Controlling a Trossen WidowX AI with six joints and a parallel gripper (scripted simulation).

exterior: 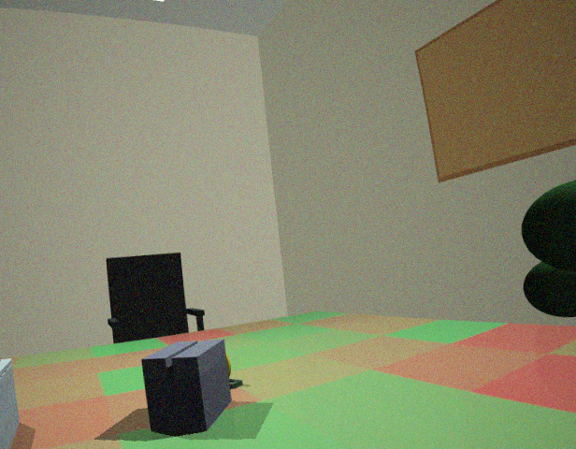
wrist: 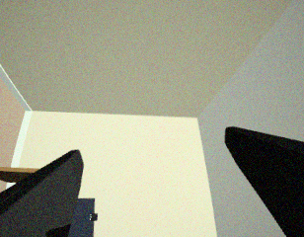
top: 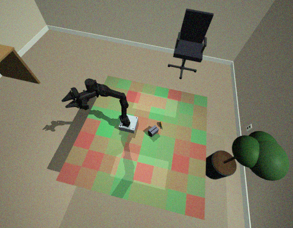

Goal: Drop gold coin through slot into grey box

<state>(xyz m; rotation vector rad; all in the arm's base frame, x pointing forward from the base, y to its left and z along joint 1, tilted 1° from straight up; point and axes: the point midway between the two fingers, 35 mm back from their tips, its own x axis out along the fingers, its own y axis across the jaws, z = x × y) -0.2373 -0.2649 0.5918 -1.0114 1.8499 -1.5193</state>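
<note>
The coin is 59 cm ahead of my gripper tip, 43 cm to the left of it and 65 cm below it.
</note>
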